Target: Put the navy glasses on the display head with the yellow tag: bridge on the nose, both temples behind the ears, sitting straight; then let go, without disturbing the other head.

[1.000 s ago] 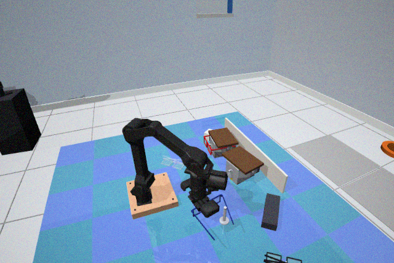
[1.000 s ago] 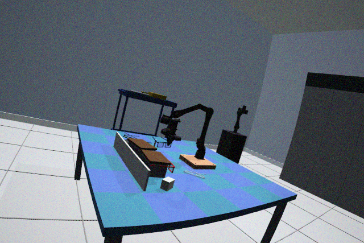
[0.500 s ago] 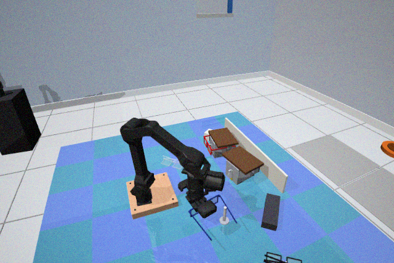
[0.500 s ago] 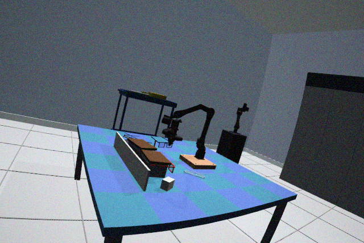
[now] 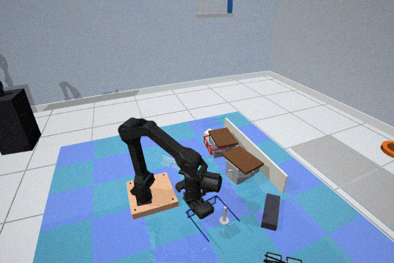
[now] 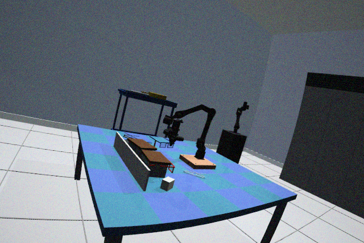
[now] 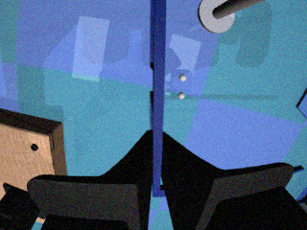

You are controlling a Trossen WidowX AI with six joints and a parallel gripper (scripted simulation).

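The white peg is 12 cm ahead of my gripper tip, 4 cm to the right of it and 4 cm below it. From my gripper tip the other things lie so: clear glasses 1 cm behind, 39 cm to the left, 4 cm below; then dark box 32 cm ahead, 7 cm to the right, 4 cm below; then black glasses 25 cm ahead, 27 cm to the right, 5 cm below.
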